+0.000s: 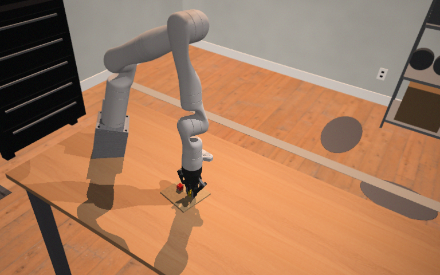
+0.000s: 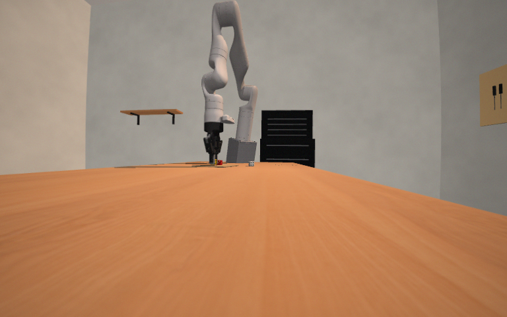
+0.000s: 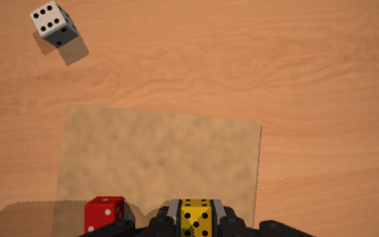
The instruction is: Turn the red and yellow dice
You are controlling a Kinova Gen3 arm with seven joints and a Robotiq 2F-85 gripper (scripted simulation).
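My gripper is now 10 mm above the yellow die. The rest, counted from my hand: white die: 130 mm to the left, 100 mm behind, 20 mm below; then tan mat: 30 mm below, 30 mm behind; then red die: 60 mm behind, 20 mm below.
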